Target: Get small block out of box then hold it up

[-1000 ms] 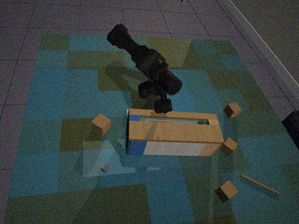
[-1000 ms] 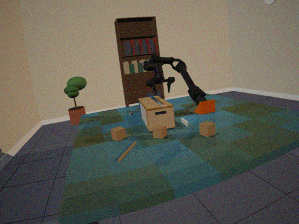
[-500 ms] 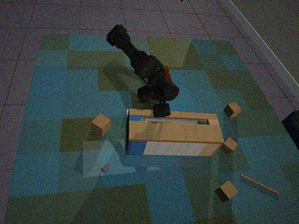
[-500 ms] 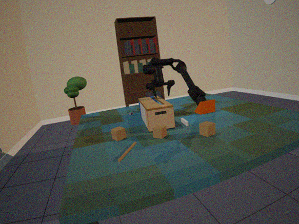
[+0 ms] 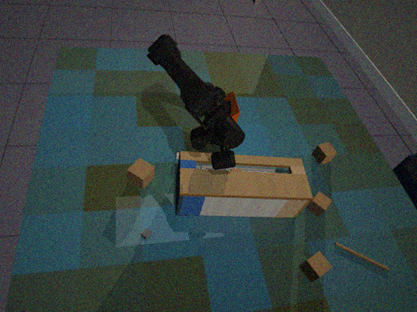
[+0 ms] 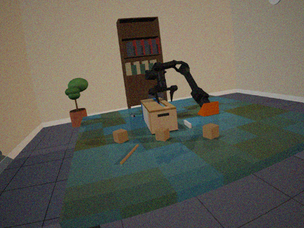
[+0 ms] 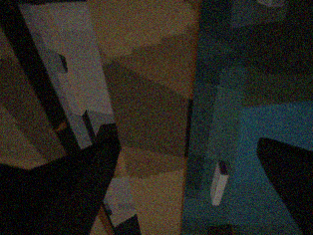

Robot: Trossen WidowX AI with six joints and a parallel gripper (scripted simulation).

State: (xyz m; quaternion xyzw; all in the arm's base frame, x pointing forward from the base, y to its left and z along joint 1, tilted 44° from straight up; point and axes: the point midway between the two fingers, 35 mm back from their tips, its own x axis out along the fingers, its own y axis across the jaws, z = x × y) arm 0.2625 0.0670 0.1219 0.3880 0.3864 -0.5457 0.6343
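Right now the tan block is 50 mm ahead of my gripper tip, 40 mm to the left of it and 30 mm below it. Also, from my gripper tip: thin wooden stick 440 mm to the left, 260 mm ahead, 110 mm below; grey block 220 mm to the right, 210 mm ahead, 110 mm below; box 50 mm to the left, 50 mm below, 30 mm ahead.
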